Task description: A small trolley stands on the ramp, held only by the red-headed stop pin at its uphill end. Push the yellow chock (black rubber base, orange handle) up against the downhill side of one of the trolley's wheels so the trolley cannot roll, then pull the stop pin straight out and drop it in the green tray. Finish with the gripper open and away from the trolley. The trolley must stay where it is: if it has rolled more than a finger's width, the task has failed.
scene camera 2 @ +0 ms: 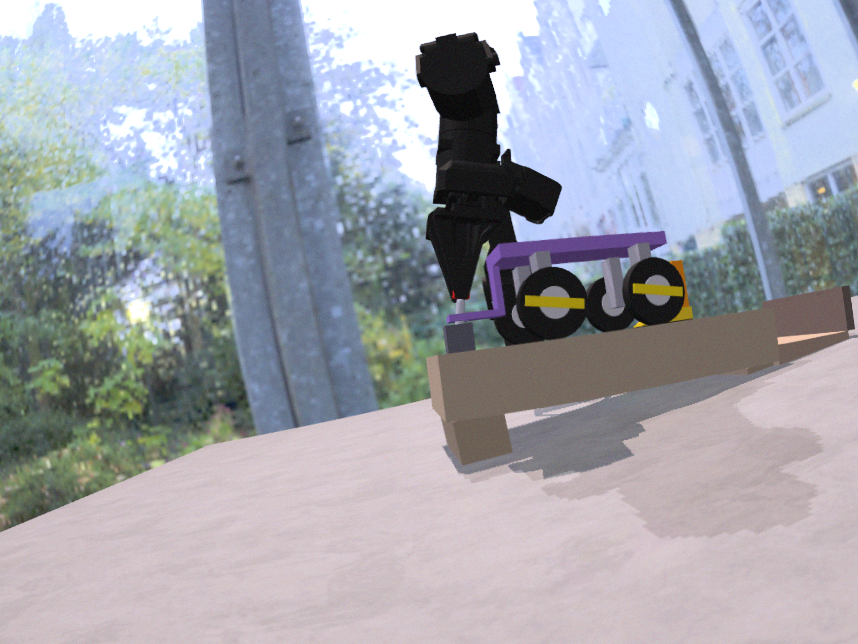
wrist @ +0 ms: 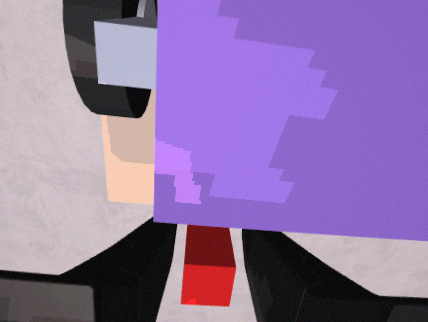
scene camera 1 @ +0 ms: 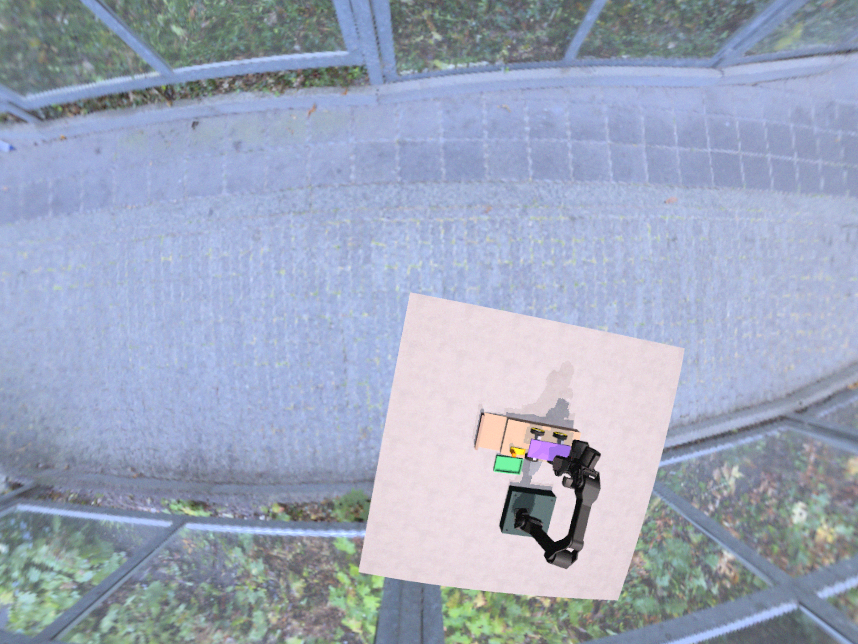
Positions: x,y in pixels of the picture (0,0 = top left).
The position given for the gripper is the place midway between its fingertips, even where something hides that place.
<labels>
gripper: scene camera 2 459,301; wrist 210,219; scene camera 1 572,456
</labels>
